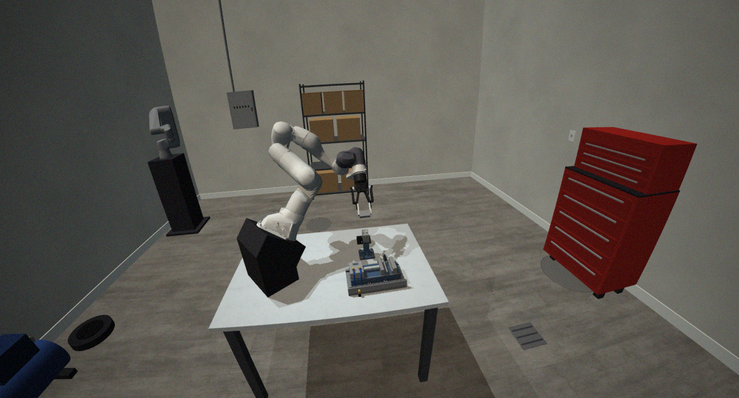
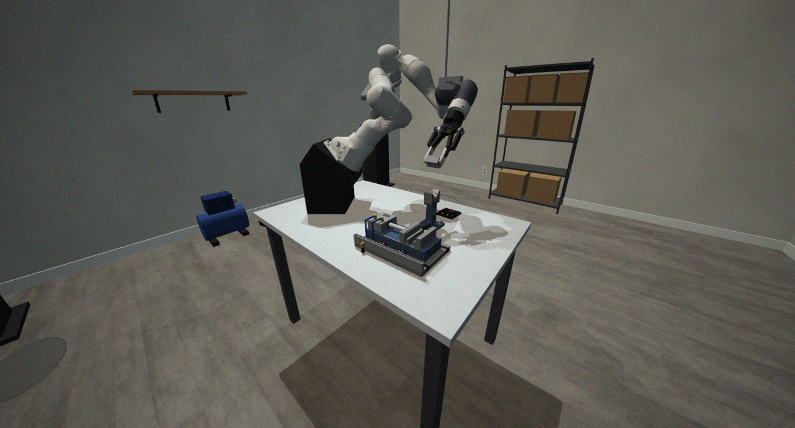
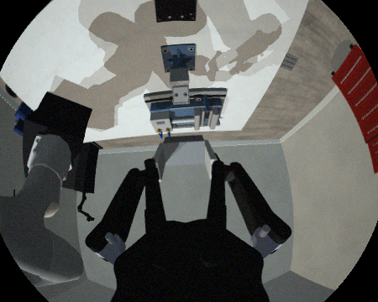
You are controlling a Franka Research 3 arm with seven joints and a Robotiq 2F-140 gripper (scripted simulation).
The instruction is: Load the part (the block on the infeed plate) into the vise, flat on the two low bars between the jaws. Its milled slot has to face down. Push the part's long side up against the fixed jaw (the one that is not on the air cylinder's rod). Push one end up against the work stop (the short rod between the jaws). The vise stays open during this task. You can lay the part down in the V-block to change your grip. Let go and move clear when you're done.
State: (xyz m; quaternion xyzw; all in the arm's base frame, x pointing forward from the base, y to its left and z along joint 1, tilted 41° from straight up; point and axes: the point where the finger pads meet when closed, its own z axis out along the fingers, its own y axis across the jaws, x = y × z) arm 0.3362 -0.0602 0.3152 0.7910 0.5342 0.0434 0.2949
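Now: the part 20 mm to the right of my hand and 20 mm below it. From my hand the other things lie so: black infeed plate: 10 mm ahead, 150 mm to the left, 300 mm below.
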